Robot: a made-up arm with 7 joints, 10 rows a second.
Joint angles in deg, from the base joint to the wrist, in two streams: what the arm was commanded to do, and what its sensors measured. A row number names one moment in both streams.
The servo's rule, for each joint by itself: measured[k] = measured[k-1] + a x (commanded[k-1-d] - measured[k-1]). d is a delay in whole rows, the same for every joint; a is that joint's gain. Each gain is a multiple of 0.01, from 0.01 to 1. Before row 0 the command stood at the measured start. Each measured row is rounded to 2 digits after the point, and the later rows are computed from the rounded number. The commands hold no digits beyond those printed.
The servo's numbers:
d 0
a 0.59 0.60 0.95 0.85 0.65 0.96 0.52
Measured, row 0:
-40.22, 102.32, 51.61, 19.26, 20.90, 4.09, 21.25
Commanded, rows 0 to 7:
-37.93, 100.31, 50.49, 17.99, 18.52, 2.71, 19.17
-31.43, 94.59, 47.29, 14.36, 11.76, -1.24, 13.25
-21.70, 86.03, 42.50, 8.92, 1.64, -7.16, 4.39
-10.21, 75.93, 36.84, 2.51, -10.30, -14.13, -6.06
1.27, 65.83, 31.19, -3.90, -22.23, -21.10, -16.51
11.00, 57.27, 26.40, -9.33, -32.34, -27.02, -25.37
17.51, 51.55, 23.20, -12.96, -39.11, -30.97, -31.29
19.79, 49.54, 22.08, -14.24, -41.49, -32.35, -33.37
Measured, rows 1 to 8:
-38.87, 101.11, 50.55, 18.18, 19.35, 2.77, 20.17
-34.48, 97.20, 47.45, 14.93, 14.42, -1.08, 16.57
-26.94, 90.50, 42.75, 9.82, 6.11, -6.92, 10.24
-17.07, 81.76, 37.14, 3.61, -4.56, -13.84, 1.76
-6.25, 72.20, 31.49, -2.77, -16.05, -20.81, -7.74
3.93, 63.24, 26.65, -8.35, -26.64, -26.77, -16.91
11.94, 56.23, 23.37, -12.27, -34.75, -30.80, -24.39
16.57, 52.22, 22.14, -13.94, -39.13, -32.29, -29.06

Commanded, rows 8 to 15:
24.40, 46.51, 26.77, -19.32, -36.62, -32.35, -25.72
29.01, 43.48, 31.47, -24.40, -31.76, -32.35, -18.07
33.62, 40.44, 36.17, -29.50, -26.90, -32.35, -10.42
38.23, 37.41, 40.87, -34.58, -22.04, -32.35, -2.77
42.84, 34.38, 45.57, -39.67, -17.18, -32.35, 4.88
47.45, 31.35, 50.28, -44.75, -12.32, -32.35, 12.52
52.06, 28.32, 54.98, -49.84, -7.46, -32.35, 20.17
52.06, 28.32, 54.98, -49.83, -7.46, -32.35, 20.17
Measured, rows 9 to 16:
21.19, 48.79, 26.54, -18.51, -37.50, -32.35, -27.32
25.80, 45.60, 31.22, -23.52, -33.77, -32.35, -22.51
30.41, 42.50, 35.92, -28.60, -29.30, -32.35, -16.22
35.02, 39.45, 40.62, -33.68, -24.58, -32.35, -9.23
39.63, 36.41, 45.32, -38.77, -19.77, -32.35, -1.89
44.24, 33.37, 50.03, -43.85, -14.93, -32.35, 5.60
48.85, 30.34, 54.73, -48.94, -10.07, -32.35, 13.18
50.74, 29.13, 54.97, -49.70, -8.37, -32.35, 16.81

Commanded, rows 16 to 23:
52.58, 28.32, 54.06, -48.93, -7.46, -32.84, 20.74
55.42, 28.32, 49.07, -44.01, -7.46, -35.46, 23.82
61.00, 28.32, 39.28, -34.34, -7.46, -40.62, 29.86
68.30, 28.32, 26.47, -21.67, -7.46, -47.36, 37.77
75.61, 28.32, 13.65, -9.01, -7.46, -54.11, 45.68
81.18, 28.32, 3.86, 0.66, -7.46, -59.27, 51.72
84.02, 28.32, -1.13, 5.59, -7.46, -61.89, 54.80
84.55, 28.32, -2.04, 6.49, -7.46, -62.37, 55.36
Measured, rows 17 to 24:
51.83, 28.64, 54.11, -49.05, -7.78, -32.82, 18.85
53.95, 28.45, 49.32, -44.77, -7.57, -35.35, 21.43
58.11, 28.37, 39.78, -35.90, -7.50, -40.41, 25.81
64.12, 28.34, 27.14, -23.80, -7.47, -47.08, 32.03
70.90, 28.33, 14.32, -11.23, -7.46, -53.83, 39.13
76.97, 28.32, 4.38, -1.12, -7.46, -59.05, 45.68
81.13, 28.32, -0.85, 4.58, -7.46, -61.78, 50.42
83.15, 28.32, -1.98, 6.20, -7.46, -62.35, 52.99

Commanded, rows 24 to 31:
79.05, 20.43, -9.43, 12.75, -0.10, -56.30, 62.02
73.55, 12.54, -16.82, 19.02, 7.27, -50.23, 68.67
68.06, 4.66, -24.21, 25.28, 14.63, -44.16, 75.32
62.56, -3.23, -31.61, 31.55, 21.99, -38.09, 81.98
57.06, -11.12, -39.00, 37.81, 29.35, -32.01, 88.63
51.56, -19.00, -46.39, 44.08, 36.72, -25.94, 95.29
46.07, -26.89, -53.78, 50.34, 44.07, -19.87, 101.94
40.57, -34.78, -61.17, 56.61, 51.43, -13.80, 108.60
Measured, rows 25 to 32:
80.73, 23.59, -9.06, 11.77, -2.68, -56.54, 57.69
76.49, 16.96, -16.43, 17.93, 3.79, -50.48, 63.40
71.52, 9.58, -23.82, 24.18, 10.84, -44.41, 69.60
66.23, 1.89, -31.22, 30.44, 18.09, -38.34, 76.04
60.82, -5.92, -38.61, 36.70, 25.41, -32.26, 82.59
55.36, -13.77, -46.00, 42.97, 32.76, -26.19, 89.19
49.88, -21.64, -53.39, 49.23, 40.11, -20.12, 95.82
44.39, -29.52, -60.78, 55.50, 47.47, -14.05, 102.47

